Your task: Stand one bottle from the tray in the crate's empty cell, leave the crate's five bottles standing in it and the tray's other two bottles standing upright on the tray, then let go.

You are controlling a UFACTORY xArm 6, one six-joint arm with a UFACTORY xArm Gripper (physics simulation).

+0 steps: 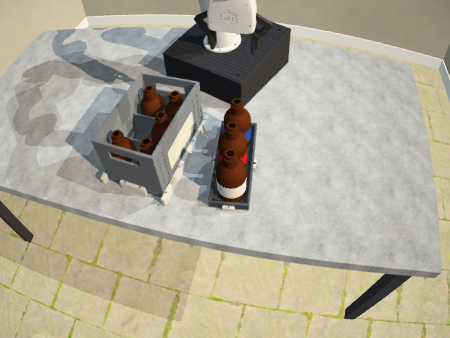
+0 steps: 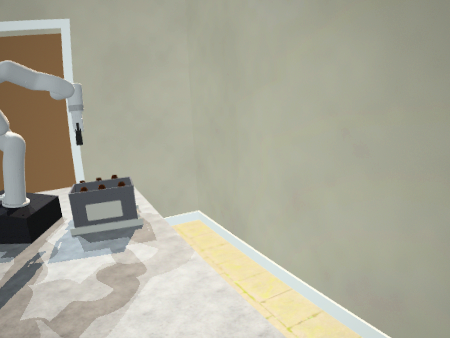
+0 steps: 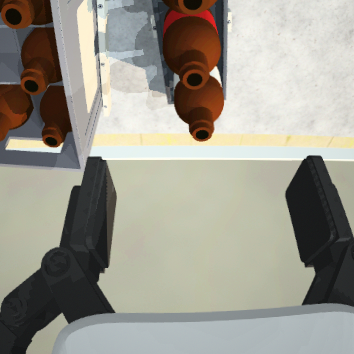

Labels:
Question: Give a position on a white-banded bottle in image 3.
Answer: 53, 110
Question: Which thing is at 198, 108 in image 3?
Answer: A white-banded bottle.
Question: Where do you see a red-banded bottle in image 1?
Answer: At 232, 138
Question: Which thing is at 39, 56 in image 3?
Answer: A blue-labelled bottle.

